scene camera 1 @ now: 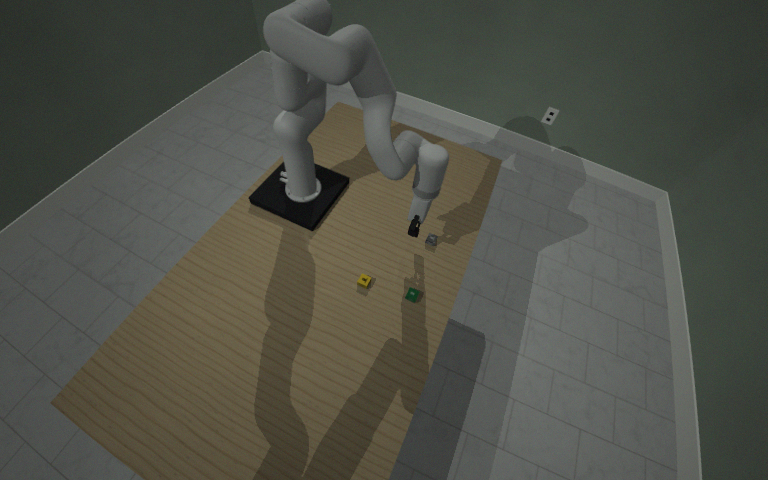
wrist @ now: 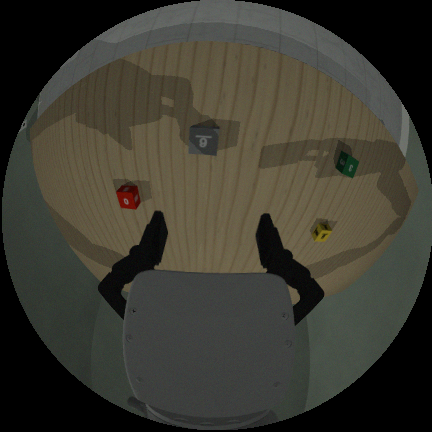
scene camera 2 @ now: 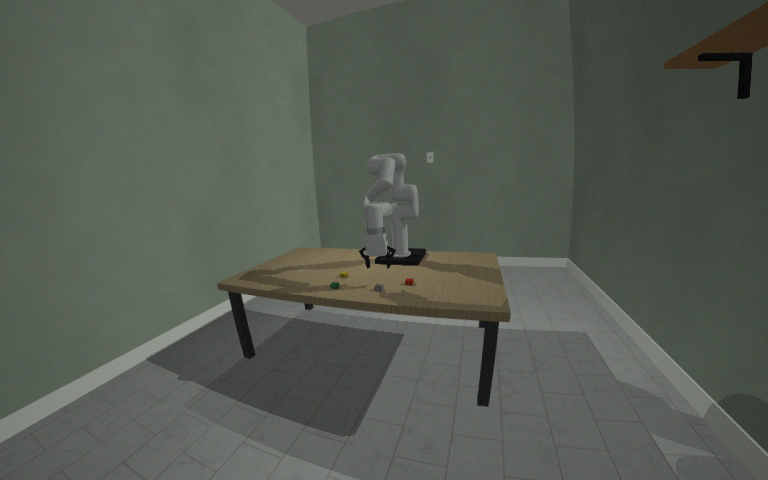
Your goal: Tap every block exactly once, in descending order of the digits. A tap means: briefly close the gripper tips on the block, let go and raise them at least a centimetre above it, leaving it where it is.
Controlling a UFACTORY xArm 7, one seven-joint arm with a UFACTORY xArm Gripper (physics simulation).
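My gripper [scene camera 1: 414, 233] [scene camera 2: 378, 266] [wrist: 211, 222] is open and empty, high above the table. The grey block [scene camera 1: 431, 239] [scene camera 2: 378, 288] [wrist: 203, 141] lies ahead of the fingertips in the wrist view; its digit looks like an upside-down underlined 6. The red block [scene camera 2: 409, 281] [wrist: 128, 197], showing 0, lies left of the left finger in the wrist view; it does not show in scene view 1. The green block [scene camera 1: 412, 294] [scene camera 2: 335, 285] [wrist: 347, 165] shows a 3, at the right. The yellow block [scene camera 1: 364, 280] [scene camera 2: 343, 275] [wrist: 321, 232] lies right of the right finger; its digit is unclear.
The blocks stand apart on the wooden table [scene camera 1: 226, 339] [scene camera 2: 453, 288] [wrist: 220, 190]. The arm's black base plate [scene camera 1: 271, 198] [scene camera 2: 419, 257] stands at the table's far side in scene view 2. Arm shadows cross the table. An orange shelf [scene camera 2: 719, 48] hangs on the right wall.
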